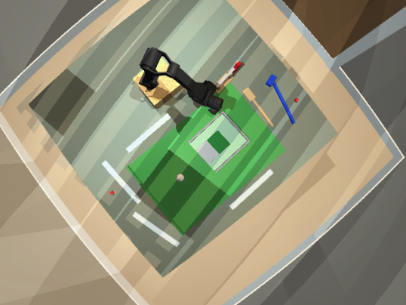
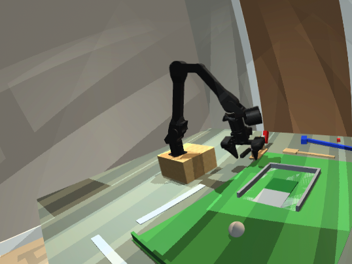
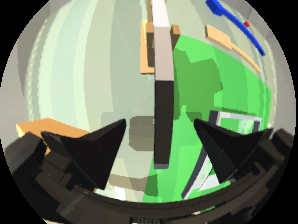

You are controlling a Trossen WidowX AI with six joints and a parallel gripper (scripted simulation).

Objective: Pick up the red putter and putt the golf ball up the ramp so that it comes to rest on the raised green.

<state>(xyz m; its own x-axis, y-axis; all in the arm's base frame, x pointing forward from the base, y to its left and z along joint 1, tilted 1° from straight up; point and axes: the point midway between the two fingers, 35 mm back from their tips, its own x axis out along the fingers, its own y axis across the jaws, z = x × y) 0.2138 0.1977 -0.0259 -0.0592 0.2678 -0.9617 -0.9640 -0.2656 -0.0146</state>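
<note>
Now: gripper tip 11 cm to the right of the red putter, 4 cm past it and 2 cm below it. From my gripper tip the other things lie so: blue putter: 35 cm to the left, 20 cm ahead, 2 cm below; then white golf ball: 34 cm to the right, 28 cm ahead, 1 cm below; then wooden rack: 13 cm to the left, 4 cm behind.
</note>
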